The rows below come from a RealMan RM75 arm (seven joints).
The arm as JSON. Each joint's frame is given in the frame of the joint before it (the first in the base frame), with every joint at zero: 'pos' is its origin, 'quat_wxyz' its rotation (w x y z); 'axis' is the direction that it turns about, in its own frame. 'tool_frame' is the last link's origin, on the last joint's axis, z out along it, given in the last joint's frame.
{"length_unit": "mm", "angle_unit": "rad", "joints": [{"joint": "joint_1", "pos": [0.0, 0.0, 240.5], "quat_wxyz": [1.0, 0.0, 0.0, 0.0], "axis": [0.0, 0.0, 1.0]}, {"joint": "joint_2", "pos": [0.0, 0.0, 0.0], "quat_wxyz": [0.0, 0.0, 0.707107, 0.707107], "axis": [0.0, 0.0, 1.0]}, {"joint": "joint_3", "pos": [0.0, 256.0, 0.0], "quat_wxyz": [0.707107, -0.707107, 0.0, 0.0], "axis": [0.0, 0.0, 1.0]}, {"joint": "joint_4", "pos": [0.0, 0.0, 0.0], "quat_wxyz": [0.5, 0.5, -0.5, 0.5], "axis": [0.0, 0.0, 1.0]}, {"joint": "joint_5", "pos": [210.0, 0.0, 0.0], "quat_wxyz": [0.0, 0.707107, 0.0, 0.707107], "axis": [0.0, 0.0, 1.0]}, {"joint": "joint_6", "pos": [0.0, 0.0, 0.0], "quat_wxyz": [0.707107, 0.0, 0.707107, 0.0], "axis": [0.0, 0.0, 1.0]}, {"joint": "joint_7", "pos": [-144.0, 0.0, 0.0], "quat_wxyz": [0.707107, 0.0, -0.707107, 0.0], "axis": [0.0, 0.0, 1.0]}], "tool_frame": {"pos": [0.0, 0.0, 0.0], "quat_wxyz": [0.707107, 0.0, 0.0, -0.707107]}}
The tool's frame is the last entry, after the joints.
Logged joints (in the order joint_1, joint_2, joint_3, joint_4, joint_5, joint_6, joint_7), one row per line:
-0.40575, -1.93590, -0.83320, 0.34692, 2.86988, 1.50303, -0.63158
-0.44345, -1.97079, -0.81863, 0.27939, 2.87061, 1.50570, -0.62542
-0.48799, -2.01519, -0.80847, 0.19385, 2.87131, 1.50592, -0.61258
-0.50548, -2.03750, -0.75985, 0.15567, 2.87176, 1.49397, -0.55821
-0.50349, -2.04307, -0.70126, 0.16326, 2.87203, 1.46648, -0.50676
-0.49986, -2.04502, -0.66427, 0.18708, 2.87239, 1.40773, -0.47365
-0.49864, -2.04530, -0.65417, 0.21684, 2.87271, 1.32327, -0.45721
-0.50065, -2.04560, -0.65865, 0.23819, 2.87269, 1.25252, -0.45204
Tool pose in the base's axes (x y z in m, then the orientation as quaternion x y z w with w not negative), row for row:
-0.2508, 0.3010, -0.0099, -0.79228, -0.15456, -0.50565, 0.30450
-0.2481, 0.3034, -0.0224, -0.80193, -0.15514, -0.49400, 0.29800
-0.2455, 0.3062, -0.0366, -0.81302, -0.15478, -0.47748, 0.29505
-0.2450, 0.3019, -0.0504, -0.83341, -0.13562, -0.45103, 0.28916
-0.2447, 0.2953, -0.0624, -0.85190, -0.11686, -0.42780, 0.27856
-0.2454, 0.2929, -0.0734, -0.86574, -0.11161, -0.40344, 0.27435
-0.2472, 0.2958, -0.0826, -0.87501, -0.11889, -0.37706, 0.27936
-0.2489, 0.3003, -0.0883, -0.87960, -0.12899, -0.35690, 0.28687
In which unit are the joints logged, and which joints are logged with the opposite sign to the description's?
The joints are logged in radians. Opposite sign: joint_4.
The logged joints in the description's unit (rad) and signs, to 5 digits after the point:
-0.40575, -1.93590, -0.83320, -0.34692, 2.86988, 1.50303, -0.63158
-0.44345, -1.97079, -0.81863, -0.27939, 2.87061, 1.50570, -0.62542
-0.48799, -2.01519, -0.80847, -0.19385, 2.87131, 1.50592, -0.61258
-0.50548, -2.03750, -0.75985, -0.15567, 2.87176, 1.49397, -0.55821
-0.50349, -2.04307, -0.70126, -0.16326, 2.87203, 1.46648, -0.50676
-0.49986, -2.04502, -0.66427, -0.18708, 2.87239, 1.40773, -0.47365
-0.49864, -2.04530, -0.65417, -0.21684, 2.87271, 1.32327, -0.45721
-0.50065, -2.04560, -0.65865, -0.23819, 2.87269, 1.25252, -0.45204

